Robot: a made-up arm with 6 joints. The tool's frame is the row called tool. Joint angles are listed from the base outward.
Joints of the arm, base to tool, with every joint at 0 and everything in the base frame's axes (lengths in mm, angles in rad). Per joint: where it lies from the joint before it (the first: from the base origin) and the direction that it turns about. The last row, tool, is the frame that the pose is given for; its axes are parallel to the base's.
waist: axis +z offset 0 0 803
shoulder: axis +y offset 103 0 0
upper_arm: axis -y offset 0 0 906
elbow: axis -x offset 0 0 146
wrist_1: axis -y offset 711 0 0
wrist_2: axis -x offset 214 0 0
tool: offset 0 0 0
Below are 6 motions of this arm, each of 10 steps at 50 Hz.
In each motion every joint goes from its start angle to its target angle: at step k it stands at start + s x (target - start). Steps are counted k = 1, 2, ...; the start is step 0. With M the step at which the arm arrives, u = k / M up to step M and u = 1 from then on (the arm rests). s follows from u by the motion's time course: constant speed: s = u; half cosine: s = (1 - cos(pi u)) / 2; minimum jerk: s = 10 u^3 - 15 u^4 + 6 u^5.
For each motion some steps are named. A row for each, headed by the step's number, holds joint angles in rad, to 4 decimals.
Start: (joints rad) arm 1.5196 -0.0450 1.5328 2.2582 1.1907 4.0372
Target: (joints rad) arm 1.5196 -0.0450 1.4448 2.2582 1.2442 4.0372
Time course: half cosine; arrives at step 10
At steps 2, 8, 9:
2: 1.5196 -0.0450 1.5244 2.2582 1.1958 4.0372
8: 1.5196 -0.0450 1.4532 2.2582 1.2391 4.0372
9: 1.5196 -0.0450 1.4470 2.2582 1.2429 4.0372

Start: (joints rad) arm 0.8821 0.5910 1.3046 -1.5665 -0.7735 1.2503
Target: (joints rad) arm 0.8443 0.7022 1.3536 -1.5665 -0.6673 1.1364
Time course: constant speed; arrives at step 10
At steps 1, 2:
1: 0.8783 0.6021 1.3095 -1.5665 -0.7629 1.2389
2: 0.8745 0.6132 1.3144 -1.5665 -0.7523 1.2275

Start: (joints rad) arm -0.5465 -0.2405 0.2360 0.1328 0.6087 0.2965
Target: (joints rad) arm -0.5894 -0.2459 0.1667 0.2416 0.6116 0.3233
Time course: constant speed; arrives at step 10
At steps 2, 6, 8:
2: -0.5551 -0.2416 0.2221 0.1546 0.6093 0.3019
6: -0.5722 -0.2437 0.1944 0.1981 0.6104 0.3126
8: -0.5808 -0.2448 0.1806 0.2198 0.6110 0.3179

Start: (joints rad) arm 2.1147 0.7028 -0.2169 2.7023 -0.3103 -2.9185
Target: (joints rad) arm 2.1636 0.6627 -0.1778 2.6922 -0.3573 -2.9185
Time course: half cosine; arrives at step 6
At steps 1, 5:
1: 2.1180 0.7001 -0.2143 2.7016 -0.3134 -2.9185
5: 2.1603 0.6654 -0.1804 2.6929 -0.3542 -2.9185

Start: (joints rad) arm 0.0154 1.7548 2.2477 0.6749 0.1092 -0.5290
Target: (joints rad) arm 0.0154 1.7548 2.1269 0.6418 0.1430 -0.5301
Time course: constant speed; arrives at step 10
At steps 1, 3, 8, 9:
1: 0.0154 1.7548 2.2356 0.6716 0.1126 -0.5291
3: 0.0154 1.7548 2.2115 0.6650 0.1193 -0.5293
8: 0.0154 1.7548 2.1511 0.6484 0.1362 -0.5299
9: 0.0154 1.7548 2.1390 0.6451 0.1396 -0.5300

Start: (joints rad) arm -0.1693 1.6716 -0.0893 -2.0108 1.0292 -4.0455
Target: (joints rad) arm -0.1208 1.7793 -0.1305 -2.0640 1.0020 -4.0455
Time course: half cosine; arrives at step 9
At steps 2, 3, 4, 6, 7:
2: -0.1636 1.6842 -0.0941 -2.0170 1.0260 -4.0455
3: -0.1572 1.6985 -0.0996 -2.0241 1.0224 -4.0455
4: -0.1493 1.7161 -0.1063 -2.0328 1.0180 -4.0455
6: -0.1329 1.7524 -0.1202 -2.0507 1.0088 -4.0455
7: -0.1265 1.7667 -0.1257 -2.0578 1.0052 -4.0455

